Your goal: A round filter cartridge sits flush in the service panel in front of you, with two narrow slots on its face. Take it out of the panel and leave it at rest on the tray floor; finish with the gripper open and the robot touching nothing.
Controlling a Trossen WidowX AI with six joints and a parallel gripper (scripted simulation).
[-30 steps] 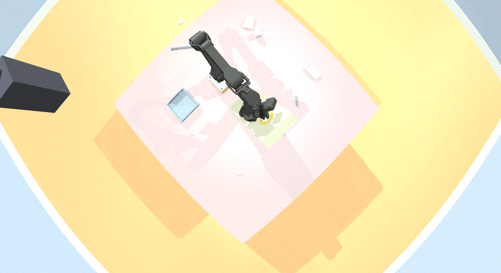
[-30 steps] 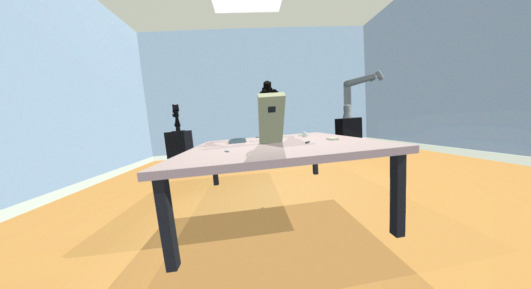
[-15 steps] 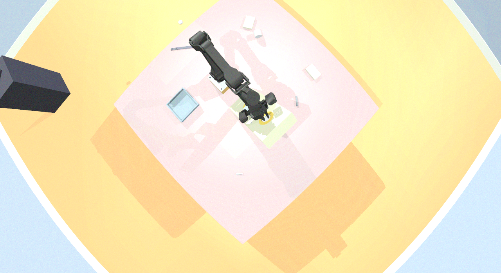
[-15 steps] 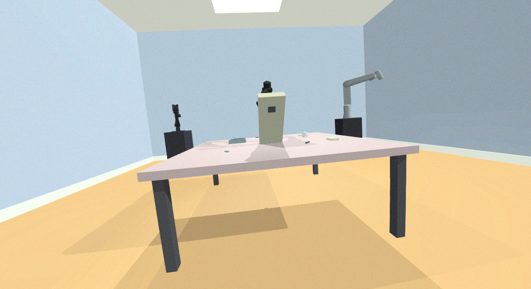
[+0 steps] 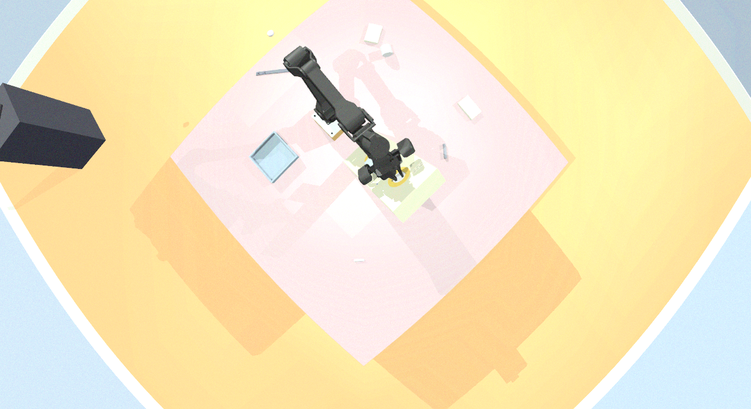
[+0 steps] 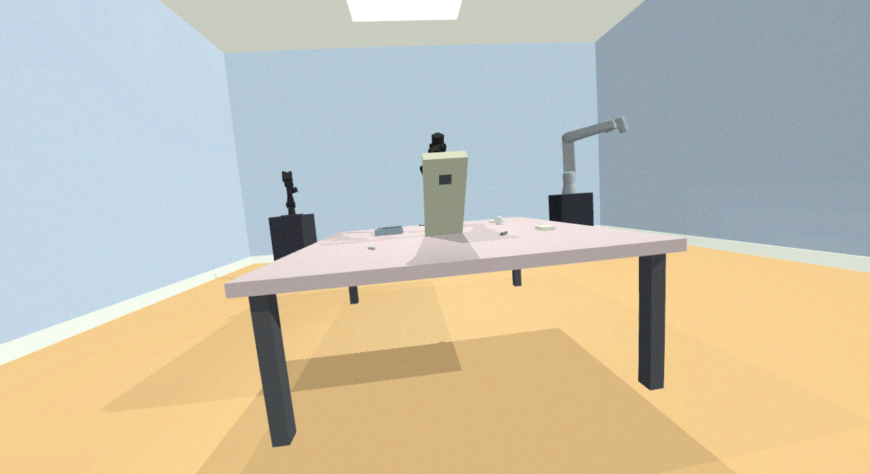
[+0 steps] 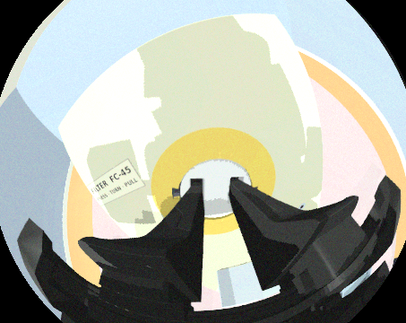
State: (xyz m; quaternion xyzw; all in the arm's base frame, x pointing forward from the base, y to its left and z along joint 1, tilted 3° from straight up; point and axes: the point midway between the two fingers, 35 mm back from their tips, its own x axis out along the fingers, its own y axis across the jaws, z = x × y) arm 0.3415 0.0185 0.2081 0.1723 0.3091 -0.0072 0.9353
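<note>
My gripper tip is 1 cm short of the round white filter cartridge and 1 cm above it. The rest, counted from my gripper tip: light blue tray 40 cm behind, 31 cm to the right, 27 cm below.
</note>
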